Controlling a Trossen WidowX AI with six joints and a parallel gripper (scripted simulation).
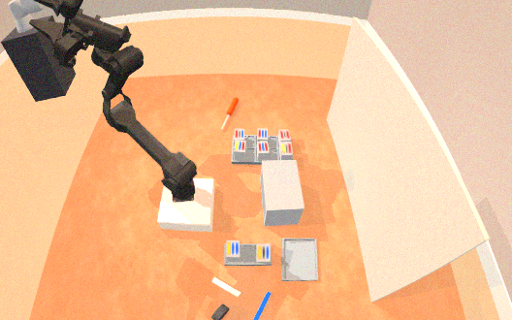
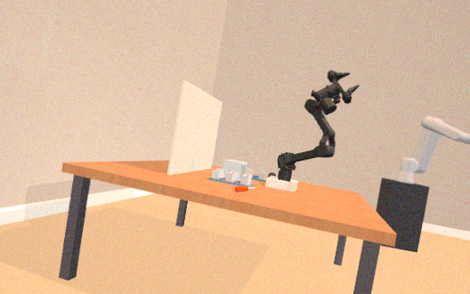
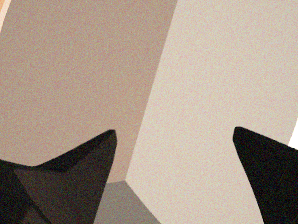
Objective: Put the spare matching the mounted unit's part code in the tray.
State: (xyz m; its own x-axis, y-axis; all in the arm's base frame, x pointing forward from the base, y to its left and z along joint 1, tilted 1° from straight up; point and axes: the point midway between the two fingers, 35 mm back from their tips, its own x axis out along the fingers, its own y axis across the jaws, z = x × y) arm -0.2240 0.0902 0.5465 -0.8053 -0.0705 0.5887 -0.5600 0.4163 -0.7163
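Right now the grey rack is 41 cm ahead of my gripper tip, 30 cm to the right of it and 60 cm below it. Round my gripper tip: tall white panel: 77 cm ahead, 17 cm to the right, 39 cm below; then white bar: 34 cm ahead, 38 cm to the right, 61 cm below; then mounted unit: 53 cm ahead, 13 cm to the right, 56 cm below.
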